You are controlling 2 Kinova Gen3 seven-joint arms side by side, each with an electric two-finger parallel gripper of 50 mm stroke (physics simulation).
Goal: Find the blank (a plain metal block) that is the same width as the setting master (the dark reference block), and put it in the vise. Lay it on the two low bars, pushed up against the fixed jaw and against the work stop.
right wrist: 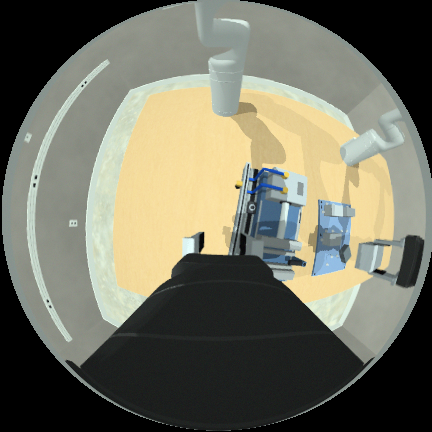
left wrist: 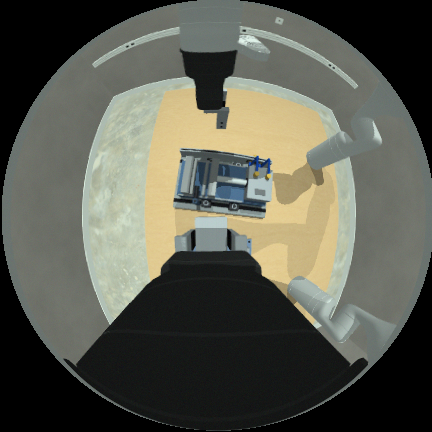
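Seen in the pictures: left gripper, fingertip midpoint: [right wrist: 372,255] [left wrist: 210,236]; right gripper, fingertip midpoint: [right wrist: 221,239] [left wrist: 220,118]; left arm's base, link origin: [right wrist: 345,156] [left wrist: 295,284]; right arm's base, link origin: [right wrist: 224,107] [left wrist: 313,159].
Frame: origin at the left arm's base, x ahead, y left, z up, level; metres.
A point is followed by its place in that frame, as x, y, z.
Note:
My left gripper [left wrist: 210,236] @[0.373, -0.249, 0.232] [right wrist: 372,255] @[0.373, -0.249, 0.232] is shut on a light grey blank [left wrist: 211,229] @[0.373, -0.260, 0.243] [right wrist: 368,256] @[0.372, -0.277, 0.234], held in the air between the blue board and the vise in the left wrist view, and beyond the board in the right wrist view. The vise [left wrist: 260,188] @[0.250, -0.356, 0.096] [right wrist: 272,202] @[0.288, -0.398, 0.060] stands on the table, its jaws apart; nothing shows clamped between them. The dark setting master [right wrist: 345,253] @[0.408, -0.054, 0.033] is on the blue board [right wrist: 324,265] @[0.455, -0.137, 0.009] in the right wrist view. My right gripper [right wrist: 221,239] @[0.371, -0.508, 0.161] is open and empty, above the table beside the jaw end of the vise. Its fingers hide part of the vise.
Light grey blanks [right wrist: 336,210] @[0.270, -0.156, 0.044] stand on the board's far end in the right wrist view. Blue handles with yellow ends [left wrist: 257,166] @[0.265, -0.411, 0.110] [right wrist: 267,187] @[0.258, -0.418, 0.072] stick out from the vise's end block. Other robot arm parts [left wrist: 327,150] @[-0.009, -0.530, 0.122] [right wrist: 226,90] @[-0.005, -0.542, 0.110] reach over the table's edge.

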